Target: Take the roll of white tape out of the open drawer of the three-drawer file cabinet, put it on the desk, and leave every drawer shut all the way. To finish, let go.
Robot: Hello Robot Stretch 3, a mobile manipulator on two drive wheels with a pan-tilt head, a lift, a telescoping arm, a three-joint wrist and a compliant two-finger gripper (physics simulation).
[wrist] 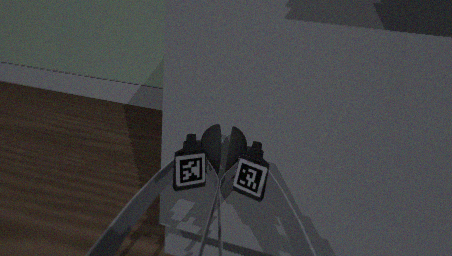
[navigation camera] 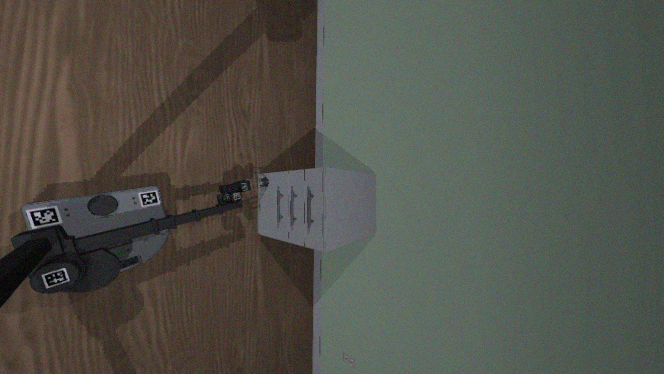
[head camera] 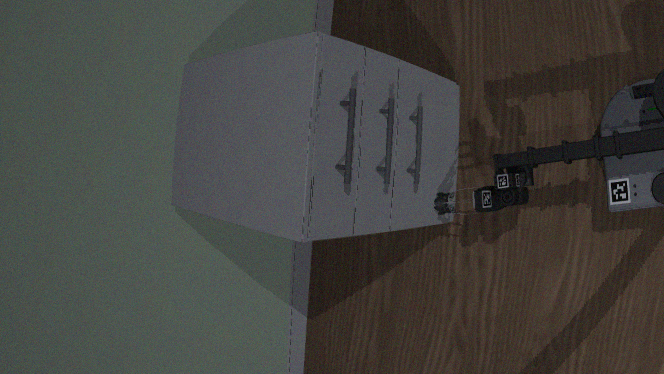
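The grey three-drawer file cabinet point(head camera: 245, 140) point(navigation camera: 350, 205) point(wrist: 325, 100) stands against the wall. Its three drawer fronts look flush in the head view, with handles on the top drawer point(head camera: 351, 135), the middle drawer point(head camera: 389, 137) and the bottom drawer point(head camera: 419, 142). My gripper point(head camera: 442, 203) point(navigation camera: 264, 181) point(wrist: 223, 143) is shut with no object between its fingertips. It is low in front of the bottom drawer, near one side edge and off the end of the handle. Whether the tips touch the front is unclear. The white tape and the desk do not show in these views.
The green wall point(head camera: 90, 200) point(navigation camera: 490, 200) point(wrist: 75, 35) rises behind the cabinet, with a pale baseboard point(head camera: 300, 300) point(navigation camera: 318, 90) point(wrist: 100, 91) along its foot. My base point(head camera: 637, 200) point(navigation camera: 80, 205) stands on the wooden floor point(head camera: 450, 300) point(navigation camera: 210, 300) point(wrist: 60, 150), with the arm extended toward the cabinet.
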